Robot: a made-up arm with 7 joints.
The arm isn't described. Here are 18 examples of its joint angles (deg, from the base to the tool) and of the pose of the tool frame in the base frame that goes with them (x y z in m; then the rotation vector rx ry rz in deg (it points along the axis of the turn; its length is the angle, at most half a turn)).
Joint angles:
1: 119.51 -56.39 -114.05 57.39 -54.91 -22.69 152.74
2: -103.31 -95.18 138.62 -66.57 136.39 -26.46 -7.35
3: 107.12 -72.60 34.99 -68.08 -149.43 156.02 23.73
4: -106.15 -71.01 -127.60 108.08 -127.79 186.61 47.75
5: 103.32 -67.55 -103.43 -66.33 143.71 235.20 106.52
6: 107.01 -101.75 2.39 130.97 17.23 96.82 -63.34
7: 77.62 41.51 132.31 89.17 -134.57 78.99 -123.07
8: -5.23 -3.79 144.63 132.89 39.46 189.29 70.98
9: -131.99 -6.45 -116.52 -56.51 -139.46 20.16 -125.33
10: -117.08 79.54 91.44 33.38 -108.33 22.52 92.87
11: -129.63 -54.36 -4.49 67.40 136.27 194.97 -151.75
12: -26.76 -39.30 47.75 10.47 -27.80 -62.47 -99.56
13: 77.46 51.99 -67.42 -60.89 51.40 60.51 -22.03
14: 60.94 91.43 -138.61 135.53 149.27 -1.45 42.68
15: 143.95 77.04 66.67 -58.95 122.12 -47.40 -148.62
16: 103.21 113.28 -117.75 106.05 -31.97 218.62 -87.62
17: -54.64 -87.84 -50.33 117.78 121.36 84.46 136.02
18: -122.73 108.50 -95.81 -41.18 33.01 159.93 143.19
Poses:
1: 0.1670 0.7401 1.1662 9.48 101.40 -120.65
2: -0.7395 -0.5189 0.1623 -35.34 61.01 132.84
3: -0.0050 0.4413 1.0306 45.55 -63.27 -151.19
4: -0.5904 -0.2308 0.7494 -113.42 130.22 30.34
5: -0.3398 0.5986 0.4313 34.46 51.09 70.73
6: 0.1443 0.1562 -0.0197 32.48 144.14 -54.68
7: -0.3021 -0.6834 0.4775 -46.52 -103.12 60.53
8: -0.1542 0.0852 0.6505 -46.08 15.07 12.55
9: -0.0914 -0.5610 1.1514 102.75 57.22 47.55
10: 0.6057 0.8661 0.5342 -1.99 21.83 117.87
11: -0.3937 -0.5287 0.4767 -32.16 143.44 94.16
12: 0.6424 -0.4002 1.1141 -109.65 -116.08 5.63
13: -0.4525 -0.6724 0.7210 81.69 27.71 -153.61
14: 0.4669 -0.2415 0.2753 97.85 9.24 25.48
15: 0.9222 -0.1496 0.2818 -11.38 -120.24 19.80
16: 0.4514 -0.1464 0.0945 66.89 -52.16 67.52
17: -0.2835 -0.2964 0.2072 -147.57 -45.66 68.50
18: 0.4785 0.4933 0.1913 86.62 65.86 -5.13
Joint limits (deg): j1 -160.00..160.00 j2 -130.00..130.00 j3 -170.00..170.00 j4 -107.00..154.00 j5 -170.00..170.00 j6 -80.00..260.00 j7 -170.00..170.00
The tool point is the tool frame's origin. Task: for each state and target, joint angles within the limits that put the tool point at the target. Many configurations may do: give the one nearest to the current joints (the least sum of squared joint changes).
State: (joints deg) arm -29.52 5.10 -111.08 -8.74 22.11 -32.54 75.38
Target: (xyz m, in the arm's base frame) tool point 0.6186 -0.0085 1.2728
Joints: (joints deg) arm -13.22 -32.67 -117.18 -35.25 20.42 -27.30 75.38
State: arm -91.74 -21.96 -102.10 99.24 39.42 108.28 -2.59
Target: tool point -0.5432 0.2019 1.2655
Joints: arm -94.19 0.68 -96.14 61.03 21.66 67.99 -2.59
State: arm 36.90 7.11 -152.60 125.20 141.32 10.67 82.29
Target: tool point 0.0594 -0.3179 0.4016
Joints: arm 49.27 -19.75 -161.95 151.86 127.70 34.56 82.29
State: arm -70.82 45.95 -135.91 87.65 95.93 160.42 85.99
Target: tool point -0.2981 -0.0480 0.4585
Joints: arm -51.40 48.74 -131.69 135.46 102.02 158.96 85.99
